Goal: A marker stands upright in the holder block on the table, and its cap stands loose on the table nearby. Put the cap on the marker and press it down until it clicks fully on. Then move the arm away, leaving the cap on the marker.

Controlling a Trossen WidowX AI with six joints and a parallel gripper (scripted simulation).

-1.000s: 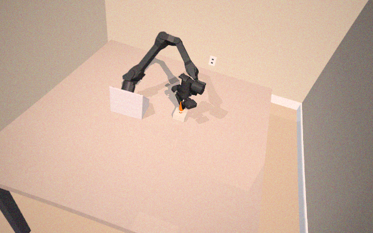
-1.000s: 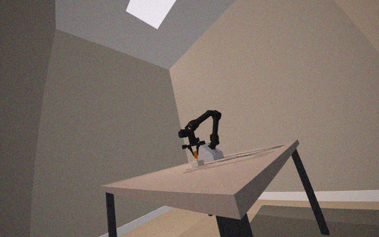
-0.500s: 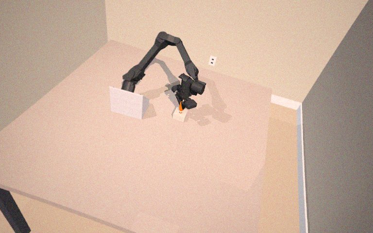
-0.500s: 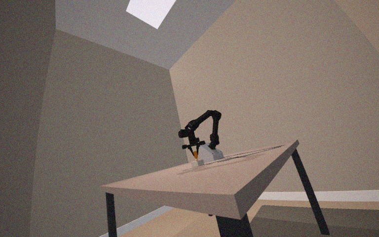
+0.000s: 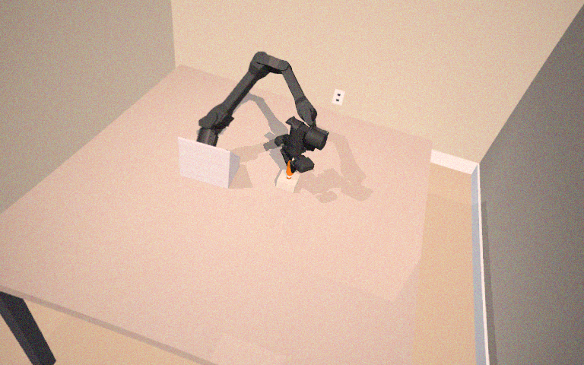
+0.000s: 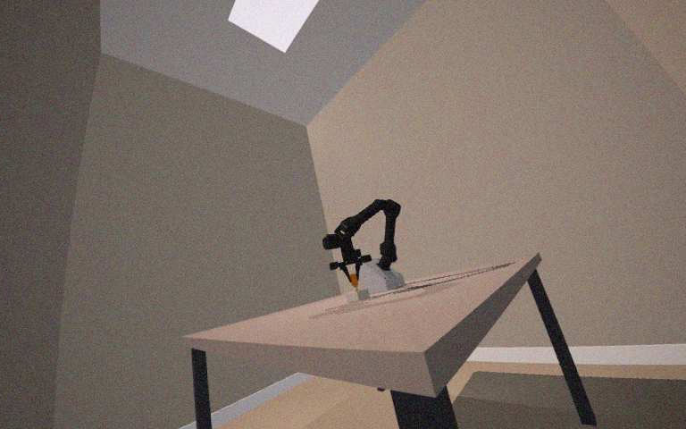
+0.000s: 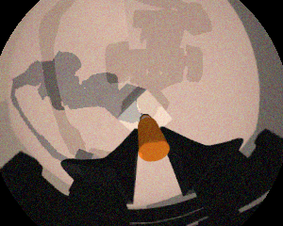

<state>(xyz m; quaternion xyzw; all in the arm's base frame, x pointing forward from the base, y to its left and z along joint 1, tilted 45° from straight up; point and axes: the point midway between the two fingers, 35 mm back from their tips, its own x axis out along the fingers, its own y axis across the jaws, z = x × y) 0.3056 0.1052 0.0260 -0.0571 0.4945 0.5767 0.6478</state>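
Right now my gripper tip is 1 cm below the orange cap. Round my gripper tip: holder block (6 cm below).
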